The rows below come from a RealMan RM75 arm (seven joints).
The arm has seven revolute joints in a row. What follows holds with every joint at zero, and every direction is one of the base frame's. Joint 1 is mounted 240.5 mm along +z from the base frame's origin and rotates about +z. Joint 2 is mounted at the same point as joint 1 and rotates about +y. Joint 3 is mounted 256.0 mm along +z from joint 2 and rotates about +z. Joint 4 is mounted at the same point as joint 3 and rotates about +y. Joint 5 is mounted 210.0 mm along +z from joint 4 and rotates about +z. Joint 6 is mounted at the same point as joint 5 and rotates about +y. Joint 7 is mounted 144.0 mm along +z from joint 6 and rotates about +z. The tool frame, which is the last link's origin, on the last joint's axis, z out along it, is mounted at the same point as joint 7; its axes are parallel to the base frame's.
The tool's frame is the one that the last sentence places.
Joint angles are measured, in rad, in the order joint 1, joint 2, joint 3, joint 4, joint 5, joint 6, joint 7. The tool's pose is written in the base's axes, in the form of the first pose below.
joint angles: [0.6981 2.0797 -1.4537 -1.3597 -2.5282 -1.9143 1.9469]
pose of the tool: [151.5, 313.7, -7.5, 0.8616, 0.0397, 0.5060, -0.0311, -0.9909, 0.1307]
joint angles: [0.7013 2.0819 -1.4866 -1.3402 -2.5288 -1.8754 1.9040]
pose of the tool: [151.6, 315.0, -15.5, 0.8574, 0.0985, 0.5051, 0.0236, -0.9880, 0.1526]
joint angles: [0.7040 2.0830 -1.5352 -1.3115 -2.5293 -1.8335 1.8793]
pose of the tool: [153.7, 314.7, -25.9, 0.8454, 0.1453, 0.5141, 0.0612, -0.9823, 0.1771]
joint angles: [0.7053 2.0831 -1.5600 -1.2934 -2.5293 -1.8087 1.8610]
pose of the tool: [155.5, 314.8, -31.4, 0.8383, 0.1726, 0.5171, 0.0835, -0.9780, 0.1912]
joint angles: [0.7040 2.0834 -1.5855 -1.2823 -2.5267 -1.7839 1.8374]
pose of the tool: [156.6, 314.3, -36.7, 0.8315, 0.2074, 0.5153, 0.1142, -0.9717, 0.2068]
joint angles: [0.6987 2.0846 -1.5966 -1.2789 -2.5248 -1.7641 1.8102]
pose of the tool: [157.6, 314.3, -39.7, 0.8290, 0.2358, 0.5072, 0.1431, -0.9660, 0.2153]
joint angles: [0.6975 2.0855 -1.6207 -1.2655 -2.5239 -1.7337 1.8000]
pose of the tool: [159.0, 314.5, -45.3, 0.8231, 0.2550, 0.5075, 0.1628, -0.9620, 0.2193]
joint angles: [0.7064 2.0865 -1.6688 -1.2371 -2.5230 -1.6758 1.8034]
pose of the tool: [159.2, 316.1, -55.9, 0.8104, 0.2786, 0.5154, 0.1906, -0.9572, 0.2177]
